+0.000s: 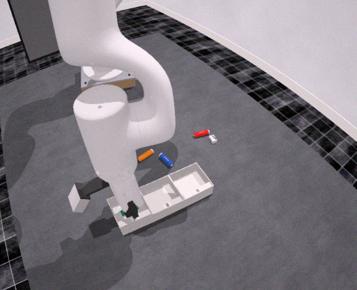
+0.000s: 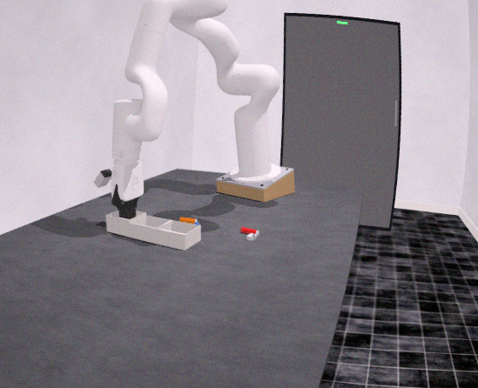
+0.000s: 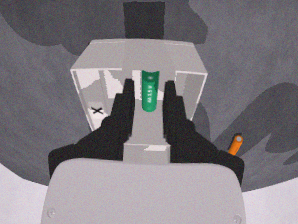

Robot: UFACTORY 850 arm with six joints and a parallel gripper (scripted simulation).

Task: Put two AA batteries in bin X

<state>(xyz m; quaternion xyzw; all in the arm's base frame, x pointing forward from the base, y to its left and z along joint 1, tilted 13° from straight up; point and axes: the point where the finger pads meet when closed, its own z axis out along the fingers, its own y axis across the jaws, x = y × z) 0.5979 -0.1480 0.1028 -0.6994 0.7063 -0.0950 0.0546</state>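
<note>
Now: hand 20 mm above the green AA battery. Round my hand: blue battery 100 mm behind, 160 mm to the left, 30 mm below; then orange AA battery 140 mm behind, 120 mm to the left, 30 mm below; then white three-compartment tray 10 mm ahead, 80 mm to the left, 20 mm below.
</note>
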